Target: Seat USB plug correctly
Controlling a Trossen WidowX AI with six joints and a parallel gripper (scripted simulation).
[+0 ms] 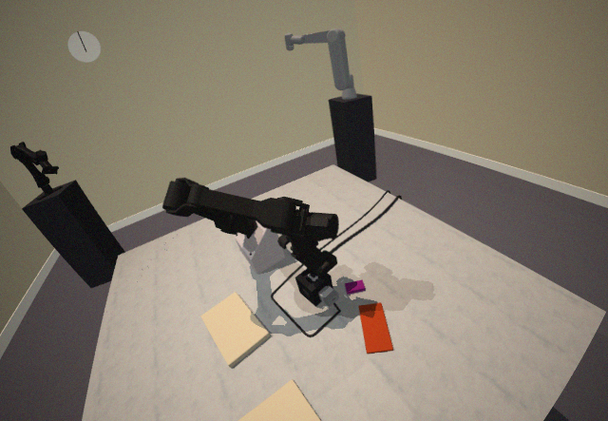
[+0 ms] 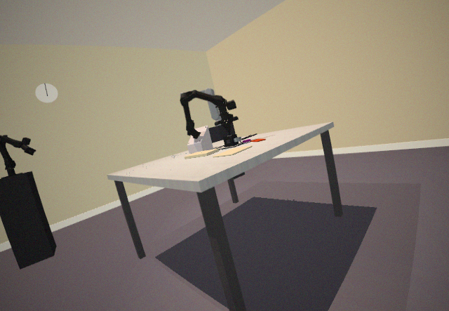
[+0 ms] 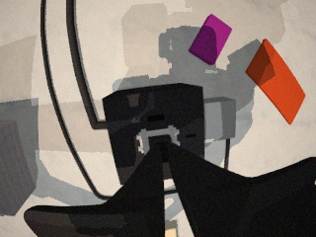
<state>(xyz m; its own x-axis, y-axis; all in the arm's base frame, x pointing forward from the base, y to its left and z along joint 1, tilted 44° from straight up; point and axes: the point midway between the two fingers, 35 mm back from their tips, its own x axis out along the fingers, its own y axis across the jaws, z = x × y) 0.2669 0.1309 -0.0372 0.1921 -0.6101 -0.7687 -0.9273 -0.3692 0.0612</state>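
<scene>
Now: gripper tip 10 mm above the USB plug. The rest, counted from my gripper tip: orange card (190 mm ahead, 100 mm below, 90 mm to the left); purple block (110 mm to the left, 100 mm below, 50 mm ahead).
</scene>
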